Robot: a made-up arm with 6 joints. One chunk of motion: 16 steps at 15 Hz.
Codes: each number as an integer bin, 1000 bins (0 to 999) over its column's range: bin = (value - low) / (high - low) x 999, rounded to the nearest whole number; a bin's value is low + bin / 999 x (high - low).
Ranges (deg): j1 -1.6..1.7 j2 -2..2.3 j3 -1.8..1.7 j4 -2.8..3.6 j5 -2.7..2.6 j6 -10.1..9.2
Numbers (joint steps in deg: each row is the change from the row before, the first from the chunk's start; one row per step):
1: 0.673 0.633 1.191 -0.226 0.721 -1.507
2: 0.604 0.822 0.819 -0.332 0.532 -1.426
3: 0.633 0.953 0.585 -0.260 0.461 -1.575
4: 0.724 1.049 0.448 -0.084 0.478 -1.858
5: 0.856 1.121 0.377 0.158 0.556 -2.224
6: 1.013 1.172 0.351 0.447 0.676 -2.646
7: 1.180 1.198 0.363 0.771 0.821 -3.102
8: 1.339 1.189 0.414 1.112 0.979 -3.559
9: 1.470 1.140 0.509 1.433 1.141 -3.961
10: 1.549 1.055 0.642 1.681 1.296 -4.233
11: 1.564 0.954 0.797 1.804 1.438 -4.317
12: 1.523 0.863 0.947 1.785 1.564 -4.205
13: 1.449 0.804 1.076 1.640 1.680 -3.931
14: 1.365 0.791 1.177 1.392 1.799 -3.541
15: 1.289 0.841 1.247 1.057 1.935 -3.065
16: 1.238 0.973 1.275 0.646 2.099 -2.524
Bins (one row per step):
1: 688 612 854 402 645 445
2: 667 656 748 385 609 449
3: 676 686 681 396 596 441
4: 704 708 642 424 599 427
5: 743 725 621 462 614 408
6: 791 737 614 507 636 386
7: 842 743 617 557 664 362
8: 890 741 632 611 693 339
9: 929 730 659 661 724 318
10: 953 710 697 699 753 304
11: 958 686 741 719 780 299
12: 945 665 784 716 804 305
13: 923 651 821 693 826 319
14: 898 648 850 654 848 340
15: 875 660 870 602 874 364
16: 859 691 878 538 905 392

